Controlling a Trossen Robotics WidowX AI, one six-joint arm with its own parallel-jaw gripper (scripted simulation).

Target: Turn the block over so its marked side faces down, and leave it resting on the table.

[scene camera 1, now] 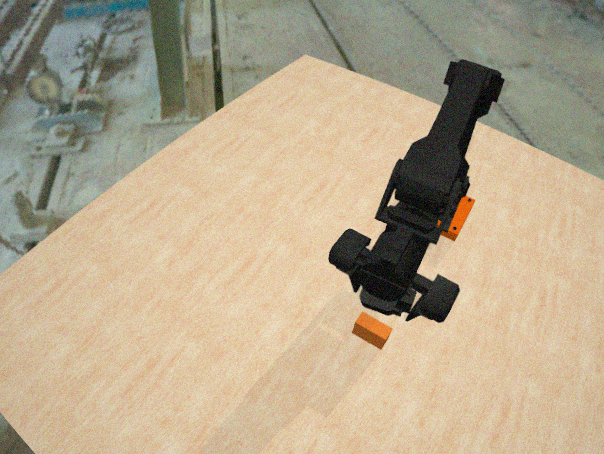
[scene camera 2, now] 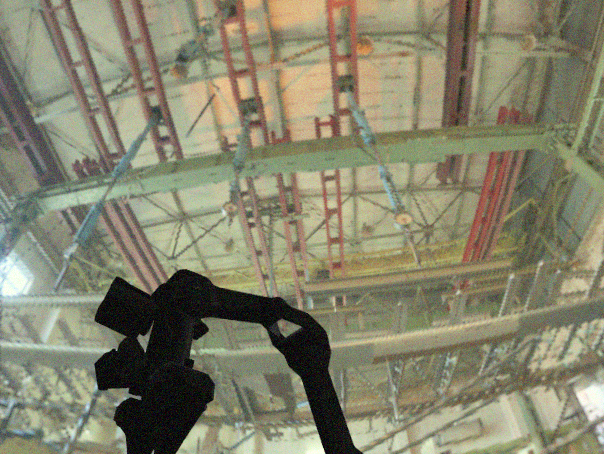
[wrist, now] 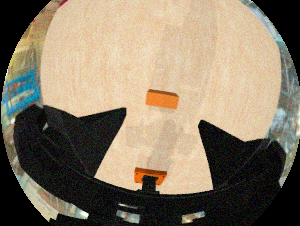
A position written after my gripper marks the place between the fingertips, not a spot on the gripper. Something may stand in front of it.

Note:
My gripper [scene camera 1: 381,304] is open and holds nothing. Also in view: an orange block [scene camera 1: 372,331].
My gripper shows as well in the wrist view [wrist: 164,117]. Scene camera 2 misses the orange block: it is out of frame.

